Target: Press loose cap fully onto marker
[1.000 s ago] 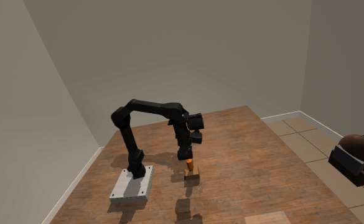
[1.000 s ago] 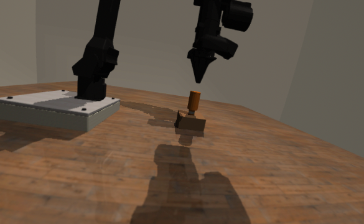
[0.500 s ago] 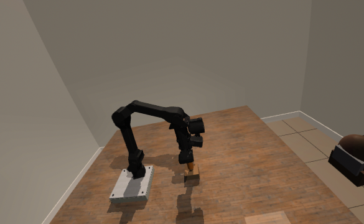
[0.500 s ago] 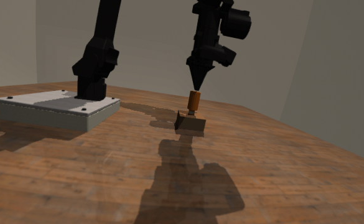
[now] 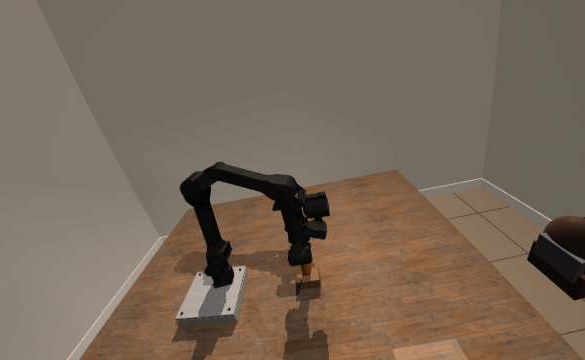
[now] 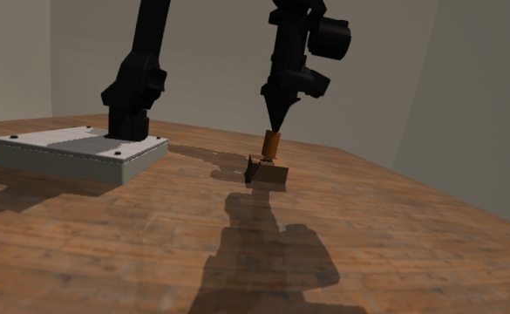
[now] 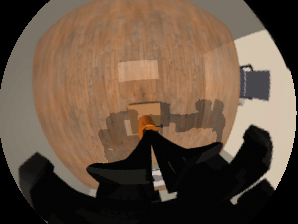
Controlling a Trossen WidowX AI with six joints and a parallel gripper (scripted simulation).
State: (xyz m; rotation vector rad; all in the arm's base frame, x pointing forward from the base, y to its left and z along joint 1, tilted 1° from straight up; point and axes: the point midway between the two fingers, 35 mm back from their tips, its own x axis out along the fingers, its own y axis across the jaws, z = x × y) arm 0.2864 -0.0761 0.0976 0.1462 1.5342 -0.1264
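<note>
My gripper tip is now 30 mm above the orange cap. From my gripper tip the other things lie so: wooden holder block 80 mm below.
</note>
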